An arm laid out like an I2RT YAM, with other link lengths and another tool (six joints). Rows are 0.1 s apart.
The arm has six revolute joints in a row. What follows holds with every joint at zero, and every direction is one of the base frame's. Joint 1 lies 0.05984 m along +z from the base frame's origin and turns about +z. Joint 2 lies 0.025 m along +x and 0.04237 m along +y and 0.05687 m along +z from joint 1 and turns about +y. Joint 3 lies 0.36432 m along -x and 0.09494 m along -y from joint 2 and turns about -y. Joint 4 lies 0.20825 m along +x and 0.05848 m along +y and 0.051 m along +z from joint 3 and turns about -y. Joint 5 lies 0.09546 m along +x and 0.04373 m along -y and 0.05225 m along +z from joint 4 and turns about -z. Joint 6 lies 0.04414 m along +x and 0.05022 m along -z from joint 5 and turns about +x. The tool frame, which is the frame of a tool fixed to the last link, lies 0.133 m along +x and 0.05 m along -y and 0.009 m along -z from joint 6; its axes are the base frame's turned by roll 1.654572, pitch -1.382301 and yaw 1.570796 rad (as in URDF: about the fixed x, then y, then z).
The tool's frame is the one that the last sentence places.
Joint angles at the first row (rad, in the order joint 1, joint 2, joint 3, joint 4, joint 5, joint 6):
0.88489 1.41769 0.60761 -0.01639 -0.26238 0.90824
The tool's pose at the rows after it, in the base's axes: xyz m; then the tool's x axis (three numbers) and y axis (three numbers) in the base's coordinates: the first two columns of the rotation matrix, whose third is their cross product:
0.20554 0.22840 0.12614 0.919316 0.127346 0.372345 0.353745 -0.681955 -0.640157
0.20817 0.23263 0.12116 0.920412 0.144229 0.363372 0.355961 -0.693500 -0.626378
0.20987 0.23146 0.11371 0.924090 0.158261 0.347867 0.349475 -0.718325 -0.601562
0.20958 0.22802 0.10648 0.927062 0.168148 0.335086 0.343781 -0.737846 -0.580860
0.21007 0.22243 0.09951 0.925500 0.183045 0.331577 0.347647 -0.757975 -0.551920
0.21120 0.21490 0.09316 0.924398 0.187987 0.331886 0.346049 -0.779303 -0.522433
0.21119 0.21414 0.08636 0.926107 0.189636 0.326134 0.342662 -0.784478 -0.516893
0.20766 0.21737 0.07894 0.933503 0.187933 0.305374 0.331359 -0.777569 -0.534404
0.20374 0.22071 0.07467 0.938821 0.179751 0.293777 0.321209 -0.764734 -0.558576
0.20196 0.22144 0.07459 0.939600 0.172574 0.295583 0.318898 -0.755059 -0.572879
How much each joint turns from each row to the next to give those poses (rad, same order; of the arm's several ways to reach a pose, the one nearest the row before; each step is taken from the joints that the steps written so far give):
0.00027 0.03041 0.00924 0.00040 -0.00313 -0.00709
0.00654 0.03329 0.01814 -0.00913 0.00578 -0.00858
0.00355 0.03026 0.01566 -0.02519 0.01586 -0.00810
0.00211 0.01907 -0.00002 -0.01256 0.01307 -0.00579
0.00149 0.01475 -0.00431 -0.01153 0.02034 -0.01616
-0.00145 0.00930 -0.01084 -0.00475 0.02619 -0.01063
0.00001 0.01830 -0.01657 0.02508 0.00263 0.00003
-0.00003 0.02212 -0.02182 0.04014 -0.02374 0.01255
0.00106 0.00907 -0.02795 0.04893 -0.02288 0.01737
-0.00086 -0.00551 -0.01870 0.02834 -0.00988 0.00795

